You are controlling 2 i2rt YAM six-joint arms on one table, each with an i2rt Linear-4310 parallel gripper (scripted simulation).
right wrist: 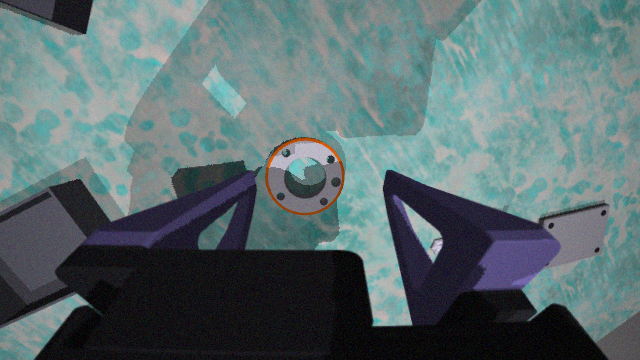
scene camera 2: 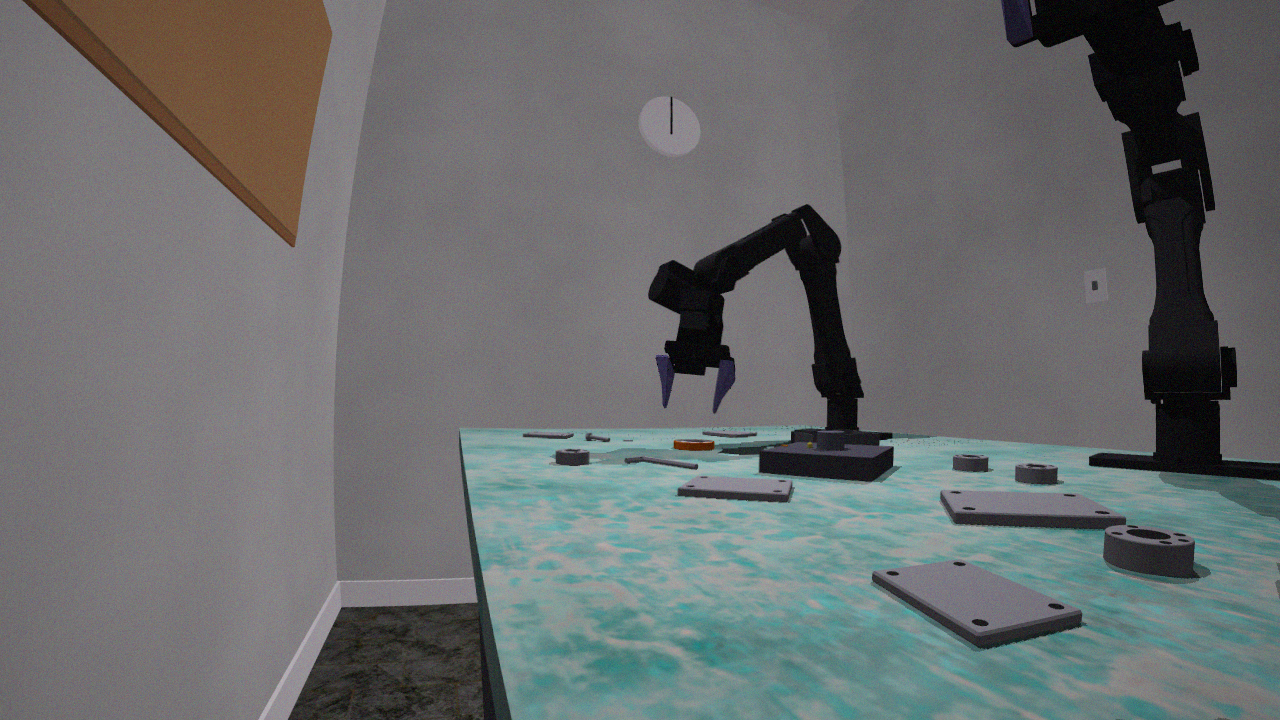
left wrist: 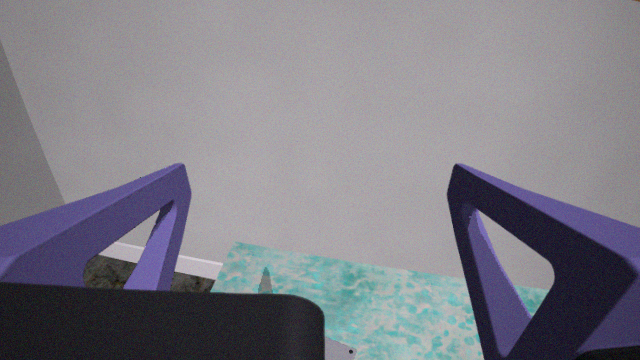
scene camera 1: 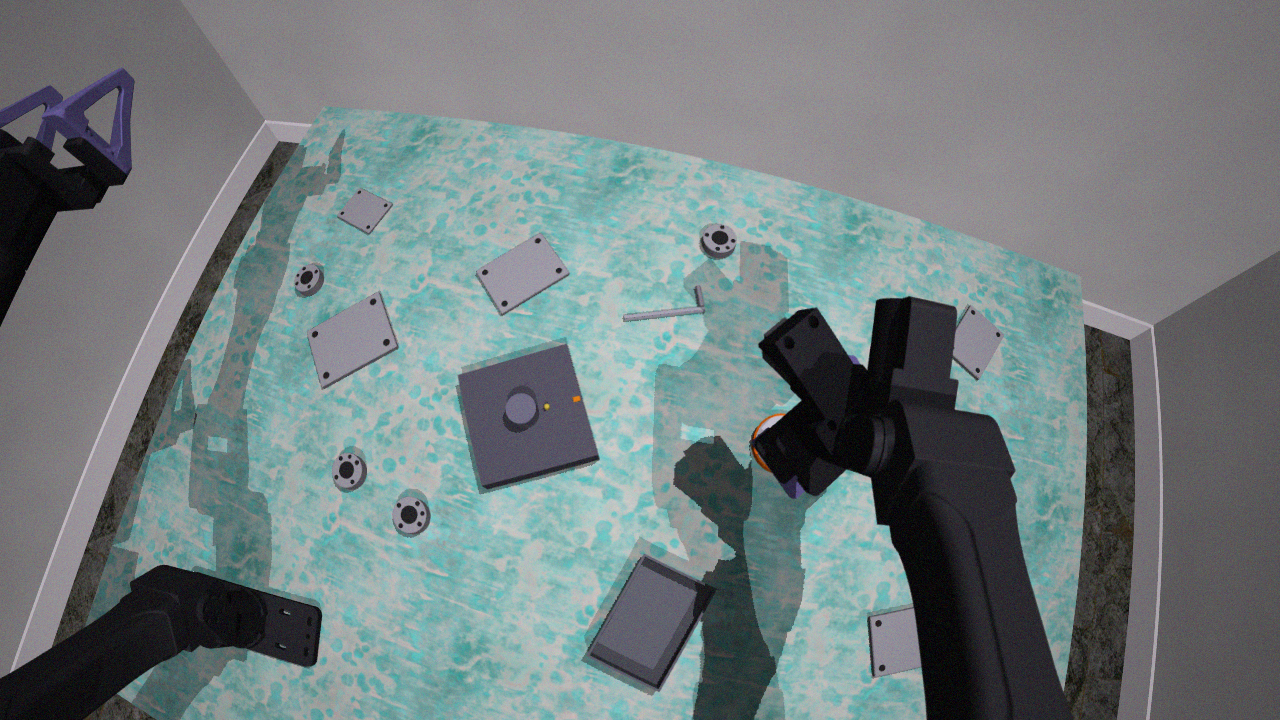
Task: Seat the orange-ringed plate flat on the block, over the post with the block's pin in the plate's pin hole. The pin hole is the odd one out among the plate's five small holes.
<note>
The pictures show: the left gripper, the right gripper, an orange-ringed plate, a dark tray and a dark block.
The left gripper also shows in the left wrist view. The right gripper is seen too in the right wrist view and in scene camera 2.
</note>
